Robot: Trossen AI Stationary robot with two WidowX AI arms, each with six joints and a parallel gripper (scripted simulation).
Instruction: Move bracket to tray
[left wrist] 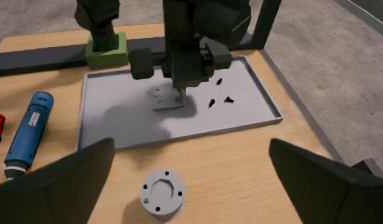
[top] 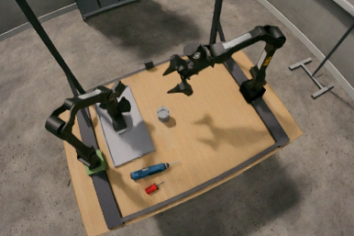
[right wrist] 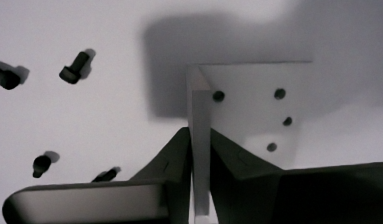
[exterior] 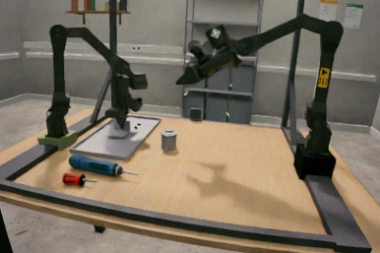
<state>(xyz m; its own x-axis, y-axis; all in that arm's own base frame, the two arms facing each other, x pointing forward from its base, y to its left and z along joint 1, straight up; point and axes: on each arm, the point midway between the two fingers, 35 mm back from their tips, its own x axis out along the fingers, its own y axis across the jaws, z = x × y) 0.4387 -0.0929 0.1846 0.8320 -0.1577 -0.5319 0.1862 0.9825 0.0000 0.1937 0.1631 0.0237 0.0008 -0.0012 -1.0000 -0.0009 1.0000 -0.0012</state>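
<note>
The bracket lies 40 mm below my right hand and 30 mm ahead of it. Round my right hand: grey joint module 220 mm to the left, 70 mm ahead, 30 mm below; then tray 60 mm below, 10 mm ahead; then red screwdriver 380 mm ahead, 50 mm below, 30 mm to the left.
</note>
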